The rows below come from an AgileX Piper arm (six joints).
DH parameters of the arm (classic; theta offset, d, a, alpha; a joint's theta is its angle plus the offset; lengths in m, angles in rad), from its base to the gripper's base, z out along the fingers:
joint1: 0 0.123 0 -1.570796
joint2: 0.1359 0 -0.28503 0
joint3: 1.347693 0 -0.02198 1.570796
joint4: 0 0.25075 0 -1.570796
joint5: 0 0 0 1.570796
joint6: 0 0.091 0 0
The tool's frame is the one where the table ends.
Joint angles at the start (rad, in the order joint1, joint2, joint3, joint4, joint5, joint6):
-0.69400, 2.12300, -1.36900, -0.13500, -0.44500, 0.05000
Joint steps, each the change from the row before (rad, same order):
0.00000, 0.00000, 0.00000, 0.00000, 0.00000, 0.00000
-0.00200, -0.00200, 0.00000, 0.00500, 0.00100, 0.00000
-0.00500, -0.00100, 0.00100, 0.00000, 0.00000, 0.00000
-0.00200, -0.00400, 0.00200, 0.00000, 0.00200, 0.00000
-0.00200, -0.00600, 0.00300, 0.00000, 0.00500, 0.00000
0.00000, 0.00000, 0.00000, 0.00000, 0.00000, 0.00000
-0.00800, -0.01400, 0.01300, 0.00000, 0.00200, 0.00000
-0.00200, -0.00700, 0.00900, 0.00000, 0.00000, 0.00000
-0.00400, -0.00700, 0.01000, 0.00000, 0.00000, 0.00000
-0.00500, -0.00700, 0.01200, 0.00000, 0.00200, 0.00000
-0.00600, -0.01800, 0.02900, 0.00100, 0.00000, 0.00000
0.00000, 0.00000, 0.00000, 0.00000, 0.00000, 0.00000
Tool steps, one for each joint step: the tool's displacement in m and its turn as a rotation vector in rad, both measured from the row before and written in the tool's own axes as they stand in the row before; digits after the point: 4 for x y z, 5 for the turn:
0.0000, 0.0000, 0.0000, 0.00000, 0.00000, 0.00000
-0.0008, -0.0012, -0.0004, 0.00428, -0.00099, 0.00485
0.0000, -0.0024, -0.0004, 0.00487, 0.00027, 0.00111
-0.0009, -0.0010, -0.0009, 0.00218, 0.00011, 0.00033
-0.0012, -0.0010, -0.0013, 0.00240, 0.00211, 0.00028
0.0000, 0.0000, 0.0000, 0.00000, 0.00000, 0.00000
-0.0016, -0.0037, -0.0037, 0.00795, 0.00143, 0.00174
-0.0001, -0.0008, -0.0020, 0.00181, 0.00210, 0.00056
0.0003, -0.0018, -0.0022, 0.00369, 0.00320, 0.00108
0.0012, -0.0022, -0.0024, 0.00462, 0.00725, 0.00144
0.0018, -0.0024, -0.0058, 0.00549, 0.01125, 0.00295
0.0000, 0.0000, 0.0000, 0.00000, 0.00000, 0.00000

